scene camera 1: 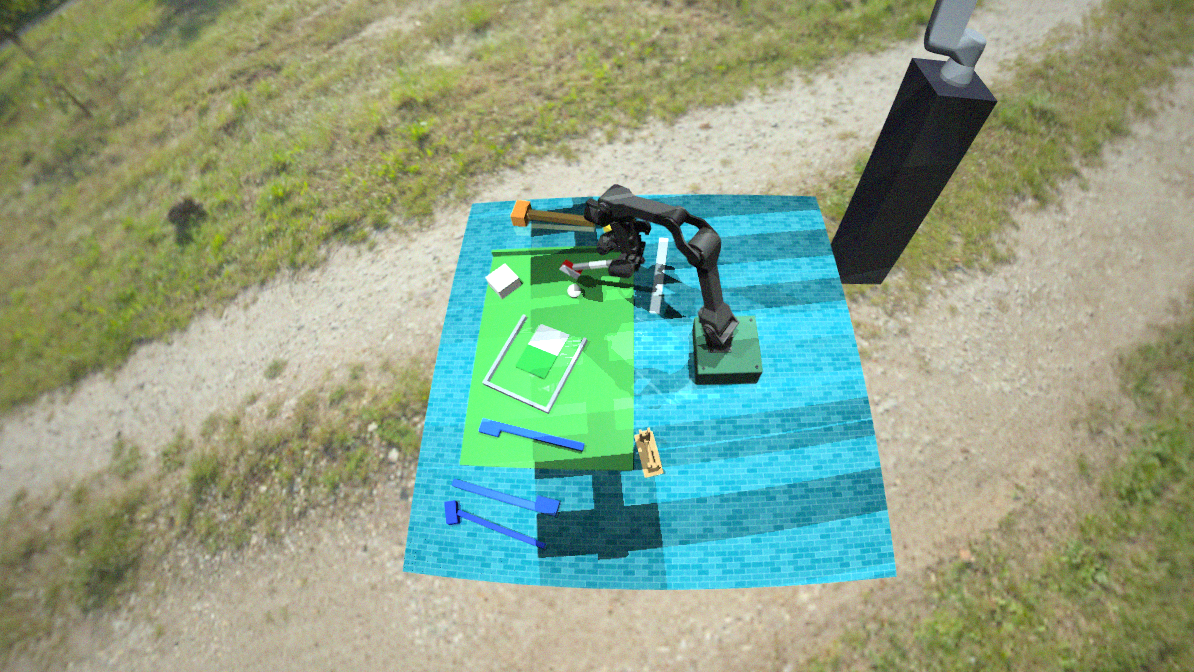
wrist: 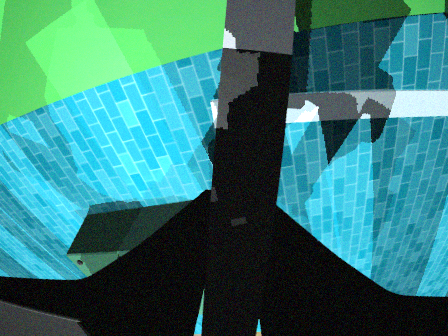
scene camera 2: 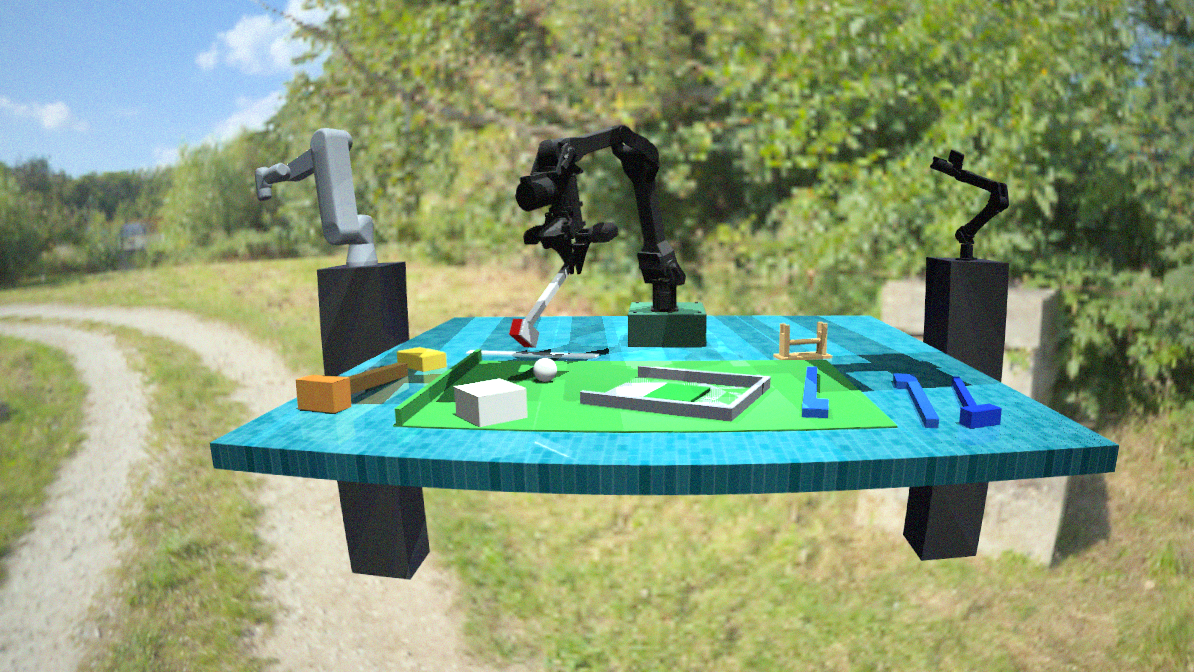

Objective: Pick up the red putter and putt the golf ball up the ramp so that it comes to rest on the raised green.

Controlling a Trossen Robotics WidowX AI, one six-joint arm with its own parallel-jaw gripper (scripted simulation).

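The gripper (scene camera 2: 575, 274) holds a red putter; scene camera 1 shows the gripper (scene camera 1: 637, 268) too, as does the wrist view, with the gripper (wrist: 232, 202). The scene has an orange mallet (scene camera 2: 320, 393), which appears again in scene camera 1, the mallet (scene camera 1: 522, 212), while in the wrist view the mallet is out of frame. A white cube (scene camera 2: 485, 403) is likewise visible from scene camera 1, the cube (scene camera 1: 503, 280), and the cube is out of frame in the wrist view. There are also a yellow block (scene camera 2: 419, 359) and a wooden stand (scene camera 2: 784, 353), along with a white bar (scene camera 1: 663, 242) and a green rail (scene camera 1: 571, 249).
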